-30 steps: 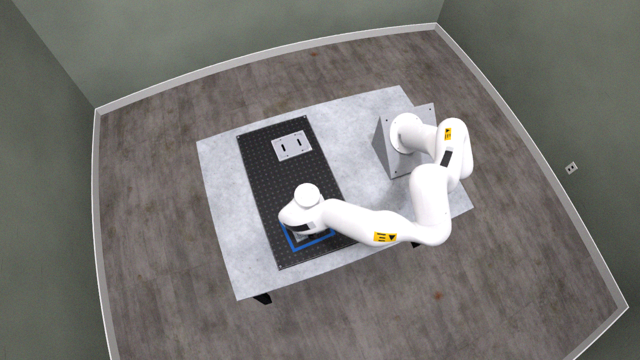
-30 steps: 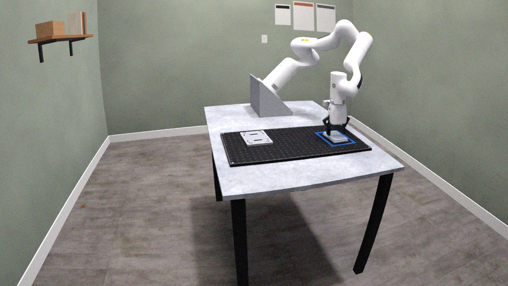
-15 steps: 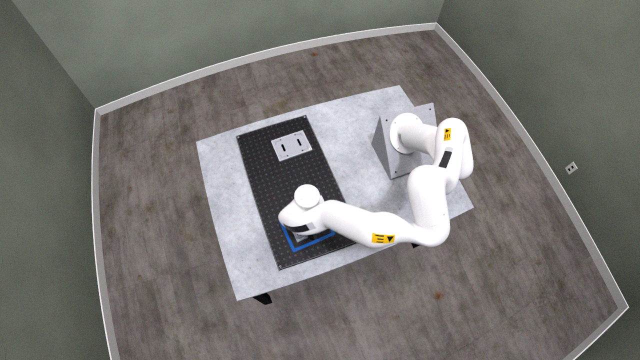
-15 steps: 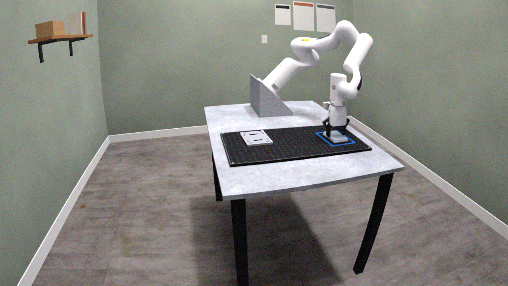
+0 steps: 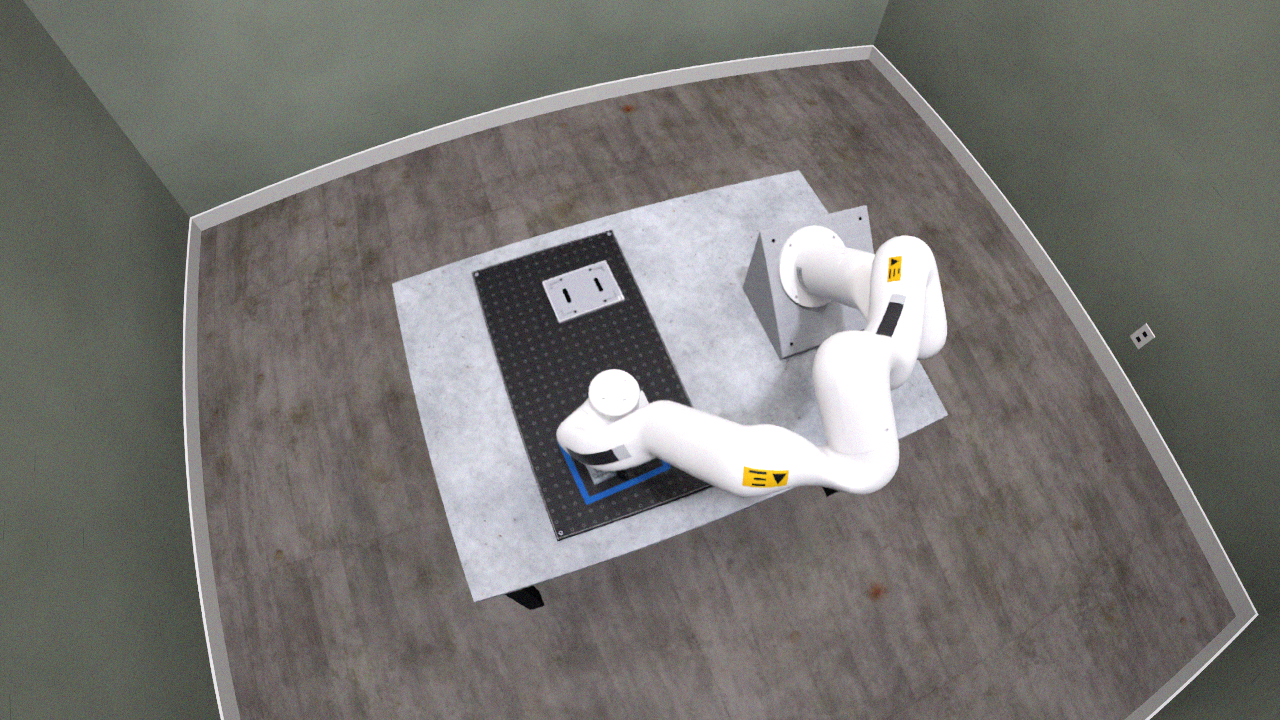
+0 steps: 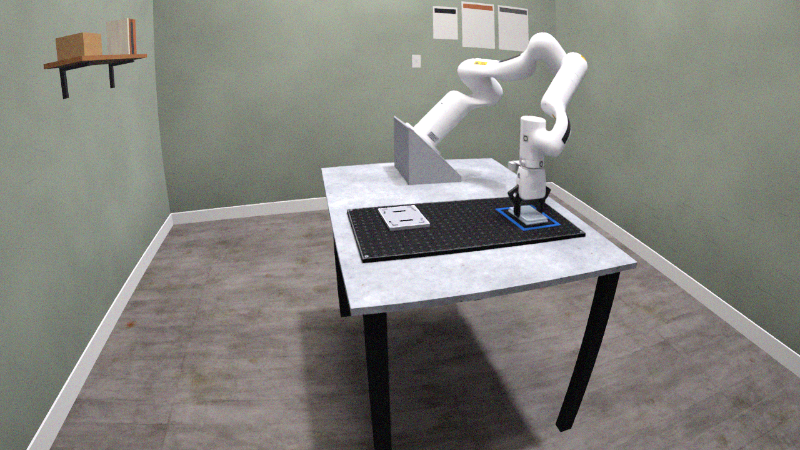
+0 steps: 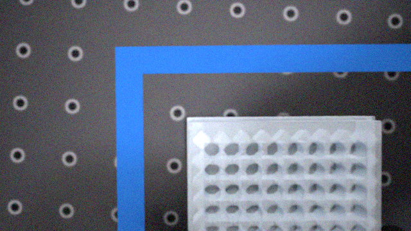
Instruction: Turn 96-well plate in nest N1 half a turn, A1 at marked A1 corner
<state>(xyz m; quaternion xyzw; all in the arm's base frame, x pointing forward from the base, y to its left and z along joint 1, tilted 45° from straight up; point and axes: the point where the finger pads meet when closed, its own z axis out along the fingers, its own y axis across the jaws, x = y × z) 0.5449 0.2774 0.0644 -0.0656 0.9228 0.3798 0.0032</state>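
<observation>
Now: the 96-well plate 10 mm below my hand. From my hand the other things lie so: slotted fixture plate: 50 mm behind, 410 mm to the right, 10 mm below.
</observation>
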